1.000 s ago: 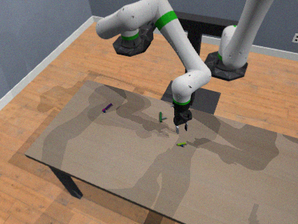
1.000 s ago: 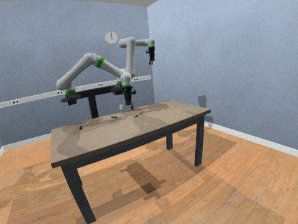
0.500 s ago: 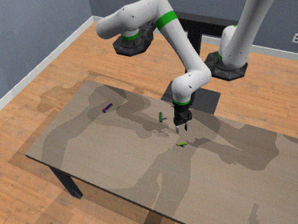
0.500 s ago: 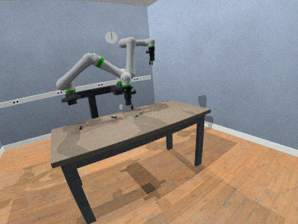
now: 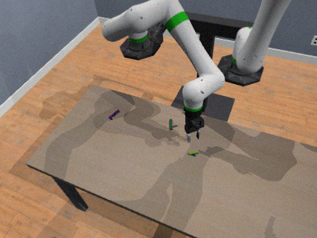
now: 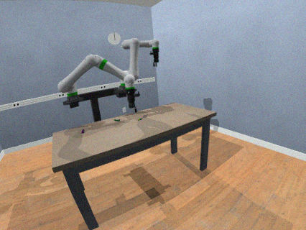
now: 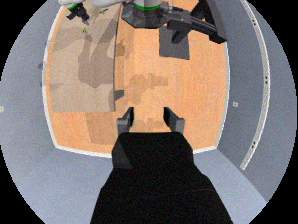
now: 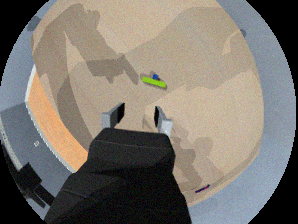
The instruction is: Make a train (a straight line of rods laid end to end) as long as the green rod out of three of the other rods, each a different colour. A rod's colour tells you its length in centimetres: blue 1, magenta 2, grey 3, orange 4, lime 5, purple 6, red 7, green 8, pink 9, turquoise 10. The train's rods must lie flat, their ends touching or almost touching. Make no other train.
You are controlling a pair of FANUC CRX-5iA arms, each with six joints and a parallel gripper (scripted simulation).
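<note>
Now: the magenta rod 57 cm to the right of my right hand and 7 cm below it. From my right hand the other things lie so: green rod 10 cm behind, 18 cm to the right, 7 cm below; lime rod 5 cm ahead, 2 cm to the left, 7 cm below; grey rod 10 cm behind, 16 cm to the right, 7 cm below.
</note>
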